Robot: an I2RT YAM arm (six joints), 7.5 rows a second.
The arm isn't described. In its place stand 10 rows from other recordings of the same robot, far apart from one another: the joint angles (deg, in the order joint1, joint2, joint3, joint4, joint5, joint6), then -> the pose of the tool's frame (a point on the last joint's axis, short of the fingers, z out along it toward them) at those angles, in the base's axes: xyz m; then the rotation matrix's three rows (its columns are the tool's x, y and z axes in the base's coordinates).
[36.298, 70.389, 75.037, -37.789, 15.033, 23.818] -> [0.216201 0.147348 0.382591], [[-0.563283 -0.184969 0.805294], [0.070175 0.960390 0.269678], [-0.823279 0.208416 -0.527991]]
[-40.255, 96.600, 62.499, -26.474, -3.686, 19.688] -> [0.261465 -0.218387 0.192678], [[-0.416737 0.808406 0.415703], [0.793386 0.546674 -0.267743], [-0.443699 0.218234 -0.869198]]
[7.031, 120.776, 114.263, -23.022, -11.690, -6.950] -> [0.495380 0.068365 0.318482], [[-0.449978 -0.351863 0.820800], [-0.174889 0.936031 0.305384], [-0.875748 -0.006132 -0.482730]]
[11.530, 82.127, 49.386, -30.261, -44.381, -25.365] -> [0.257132 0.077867 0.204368], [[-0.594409 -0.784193 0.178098], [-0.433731 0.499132 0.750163], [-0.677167 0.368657 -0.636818]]
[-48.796, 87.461, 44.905, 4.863, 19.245, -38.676] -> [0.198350 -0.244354 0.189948], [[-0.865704 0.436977 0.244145], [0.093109 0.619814 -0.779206], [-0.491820 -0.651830 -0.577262]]
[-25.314, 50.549, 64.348, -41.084, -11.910, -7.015] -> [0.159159 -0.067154 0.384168], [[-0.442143 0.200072 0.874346], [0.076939 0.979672 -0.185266], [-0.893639 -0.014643 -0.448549]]
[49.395, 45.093, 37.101, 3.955, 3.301, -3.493] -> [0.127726 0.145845 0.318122], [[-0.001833 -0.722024 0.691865], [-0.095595 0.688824 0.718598], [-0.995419 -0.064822 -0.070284]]
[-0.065, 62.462, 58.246, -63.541, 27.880, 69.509] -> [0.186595 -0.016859 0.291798], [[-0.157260 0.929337 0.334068], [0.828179 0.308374 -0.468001], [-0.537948 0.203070 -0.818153]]
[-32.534, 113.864, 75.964, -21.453, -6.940, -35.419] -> [0.350269 -0.218336 0.157710], [[-0.870390 -0.027614 0.491588], [-0.127165 0.977159 -0.170265], [-0.475657 -0.210710 -0.854021]]
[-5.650, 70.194, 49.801, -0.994, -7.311, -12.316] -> [0.281953 -0.023342 0.292891], [[-0.350220 -0.097206 0.931610], [-0.177954 0.983391 0.035710], [-0.919608 -0.153277 -0.361701]]
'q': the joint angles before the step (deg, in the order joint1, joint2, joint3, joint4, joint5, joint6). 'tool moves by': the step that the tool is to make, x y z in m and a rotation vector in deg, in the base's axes. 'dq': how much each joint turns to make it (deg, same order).
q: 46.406 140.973 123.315 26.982 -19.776 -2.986
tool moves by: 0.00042 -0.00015 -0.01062 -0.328 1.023 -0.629
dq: 0.000 0.183 -1.756 1.141 0.702 0.436
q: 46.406 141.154 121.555 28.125 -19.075 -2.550
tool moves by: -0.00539 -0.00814 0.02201 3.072 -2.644 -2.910
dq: 0.001 -3.068 -2.192 3.068 2.898 -0.347
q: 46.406 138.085 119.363 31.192 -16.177 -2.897
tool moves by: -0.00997 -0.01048 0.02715 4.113 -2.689 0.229
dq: 0.000 -3.871 -2.734 3.962 0.009 0.955
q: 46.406 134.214 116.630 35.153 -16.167 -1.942
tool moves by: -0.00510 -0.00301 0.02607 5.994 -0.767 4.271
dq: 0.000 -0.446 2.631 3.332 -2.725 5.095
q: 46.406 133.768 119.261 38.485 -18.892 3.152
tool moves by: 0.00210 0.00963 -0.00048 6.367 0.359 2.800
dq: 0.527 4.297 5.079 5.368 0.081 5.449
